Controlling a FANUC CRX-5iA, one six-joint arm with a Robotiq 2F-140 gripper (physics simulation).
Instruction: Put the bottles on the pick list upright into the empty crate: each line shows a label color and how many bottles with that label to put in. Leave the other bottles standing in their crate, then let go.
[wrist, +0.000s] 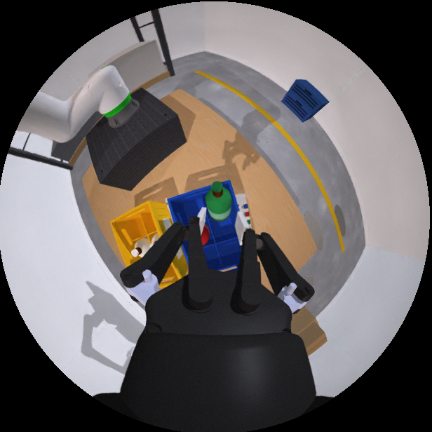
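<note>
A green bottle (218, 204) with a green cap and a pale label stands in the far right part of the blue crate (187, 196). A red object (204, 235) in the same crate is partly hidden by the left finger. The yellow crate (120, 220) stands to the left and holds pale bottles (142, 246), partly hidden by the gripper's linkage. A white sheet with colored marks (244, 202) shows at the blue crate's right side, partly behind the right finger; its lines are unreadable. My gripper (220, 216) is partly open and empty, its fingertips over the blue crate, on the near side of the green bottle.
A large black block (137, 145) stands at the back left of the wooden table (210, 150), with a white robot arm (65, 112) above it. A blue box (305, 100) is at the upper right, beyond a yellow floor line (300, 148). A brown box (309, 330) is at the lower right.
</note>
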